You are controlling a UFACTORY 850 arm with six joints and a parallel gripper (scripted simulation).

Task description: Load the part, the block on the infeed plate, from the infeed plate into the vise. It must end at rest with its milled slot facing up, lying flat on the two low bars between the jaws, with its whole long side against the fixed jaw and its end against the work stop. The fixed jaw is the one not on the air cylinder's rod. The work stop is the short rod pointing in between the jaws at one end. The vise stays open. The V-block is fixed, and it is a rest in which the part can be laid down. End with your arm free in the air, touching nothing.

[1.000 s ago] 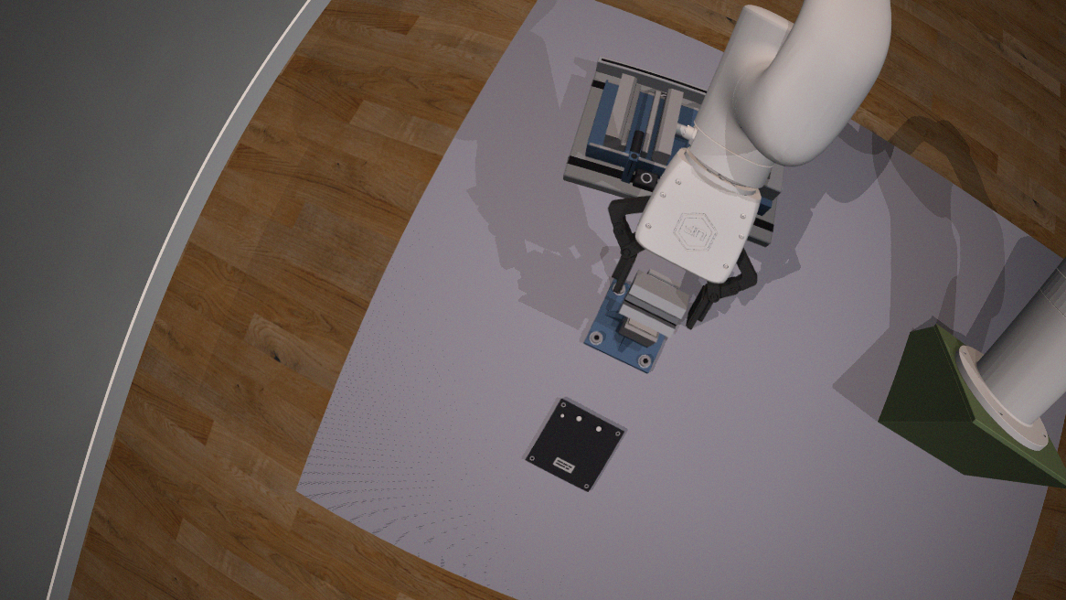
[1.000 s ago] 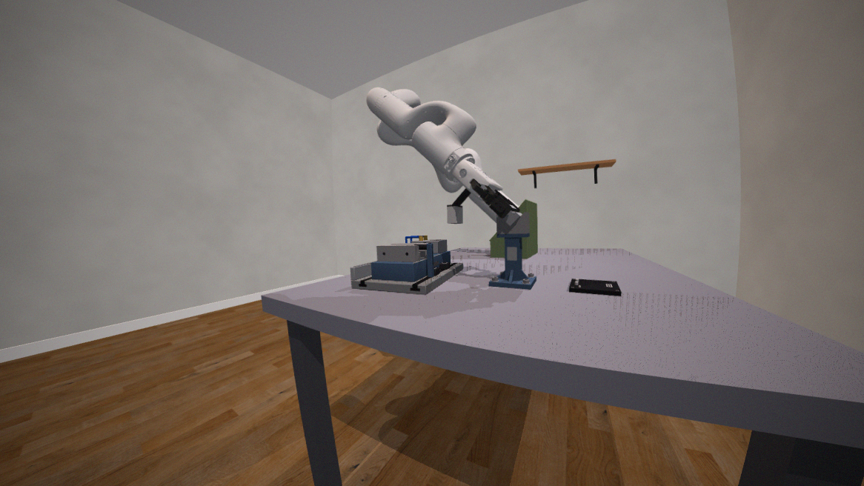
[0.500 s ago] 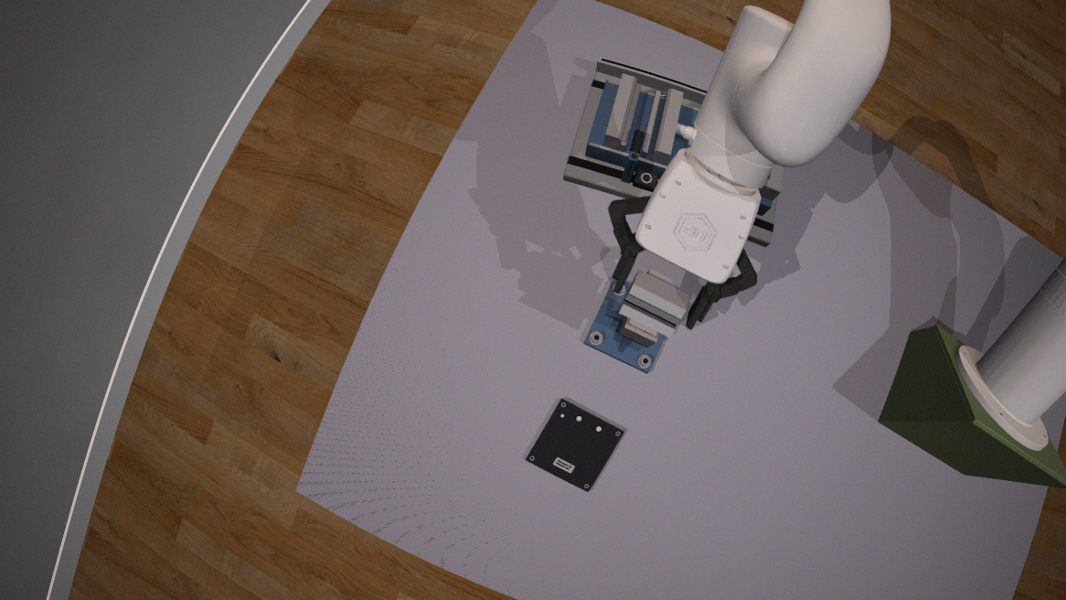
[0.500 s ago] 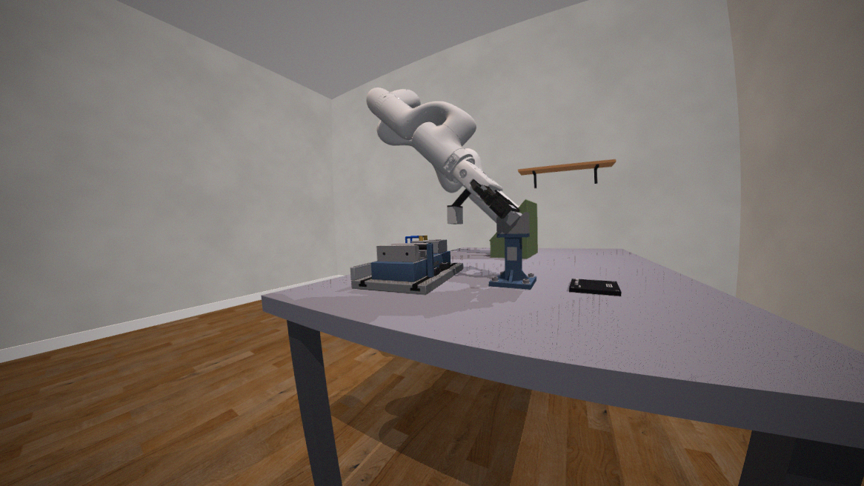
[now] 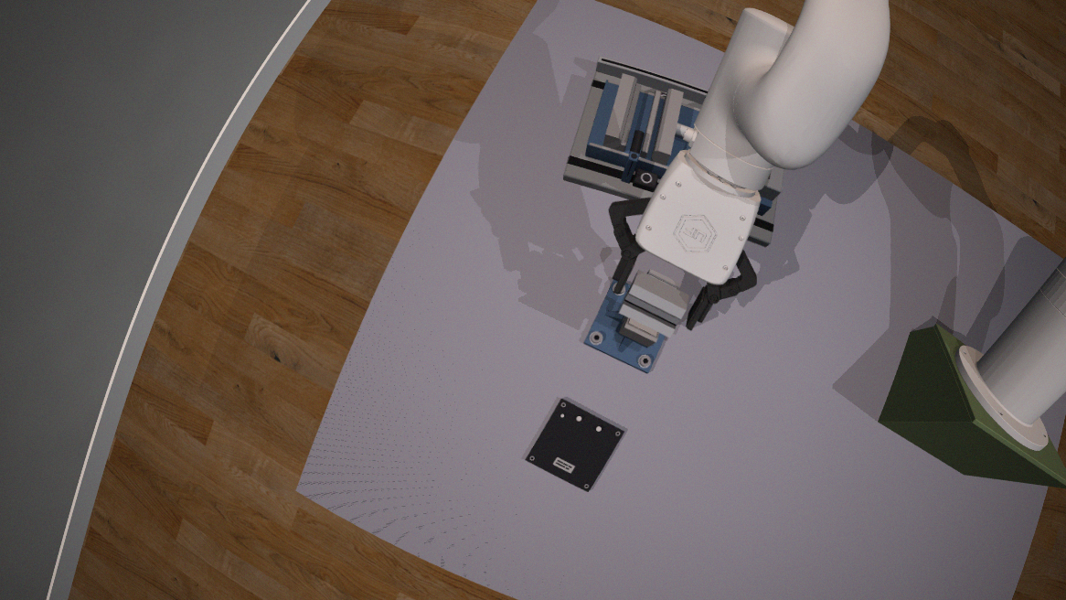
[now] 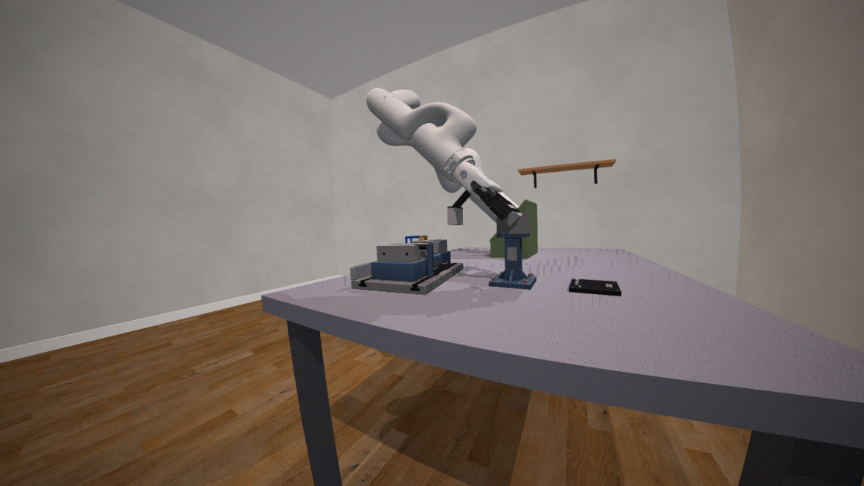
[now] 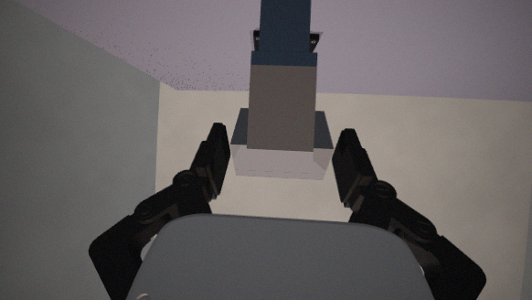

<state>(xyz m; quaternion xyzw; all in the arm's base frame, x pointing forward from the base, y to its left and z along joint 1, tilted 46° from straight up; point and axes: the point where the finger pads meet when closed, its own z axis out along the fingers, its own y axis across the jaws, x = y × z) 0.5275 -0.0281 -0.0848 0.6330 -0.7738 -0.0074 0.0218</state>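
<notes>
Right now my hand is 10 mm to the right of the part. The rest, counted from my hand: moving jaw (240 mm to the right, 90 mm below, 40 mm ahead); work stop (190 mm to the right, 70 mm below, 70 mm ahead); black infeed plate (180 mm to the left, 160 mm below, 20 mm ahead).
</notes>
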